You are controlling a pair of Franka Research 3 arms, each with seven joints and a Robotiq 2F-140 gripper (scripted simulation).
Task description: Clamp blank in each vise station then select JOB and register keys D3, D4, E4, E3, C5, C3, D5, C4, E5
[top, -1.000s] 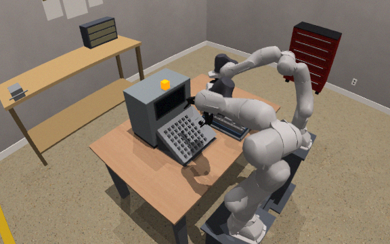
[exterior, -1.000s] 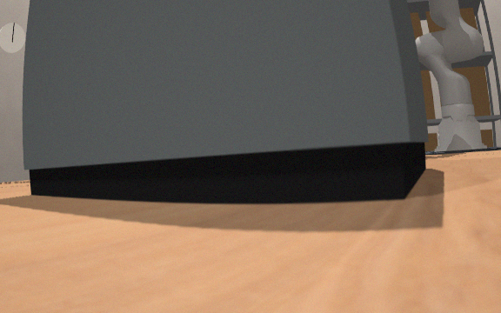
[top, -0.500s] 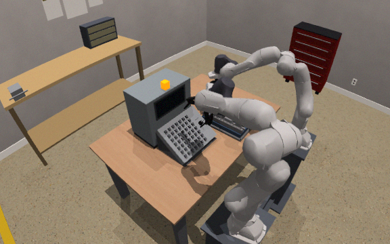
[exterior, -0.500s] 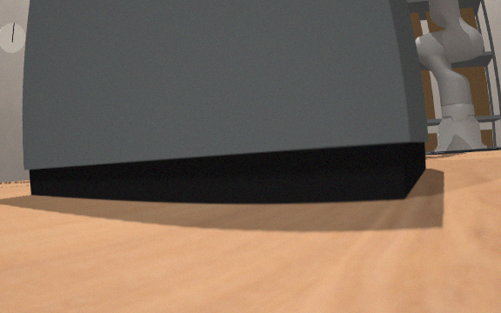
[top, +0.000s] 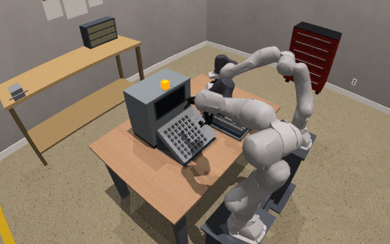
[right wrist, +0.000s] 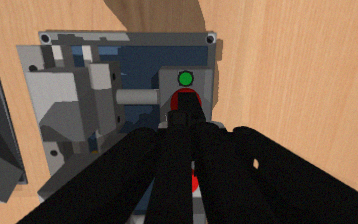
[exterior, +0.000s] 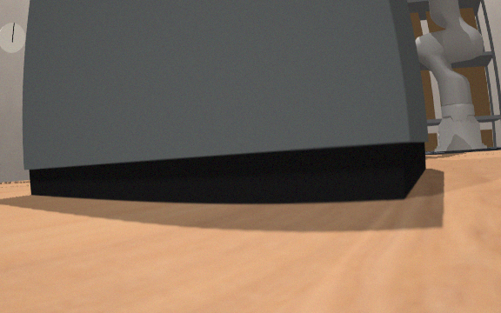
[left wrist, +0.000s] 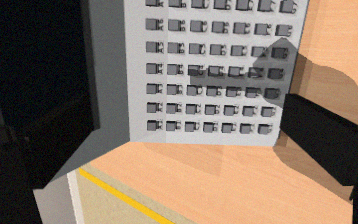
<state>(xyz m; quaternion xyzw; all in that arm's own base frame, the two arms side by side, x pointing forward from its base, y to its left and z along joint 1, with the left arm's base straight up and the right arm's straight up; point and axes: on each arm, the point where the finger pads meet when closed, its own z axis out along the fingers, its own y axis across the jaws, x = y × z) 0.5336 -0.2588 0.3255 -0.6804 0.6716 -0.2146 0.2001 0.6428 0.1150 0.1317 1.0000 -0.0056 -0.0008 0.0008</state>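
Observation:
Now: left hand 19 cm above the selector knob, 16 cm to the left of it and 7 cm short of it. Also, from my left hand: c5 key 19 cm below, 10 cm ahead, 4 cm to the right; then d4 key 21 cm below, 7 cm ahead; then c4 key 19 cm below, 10 cm ahead.

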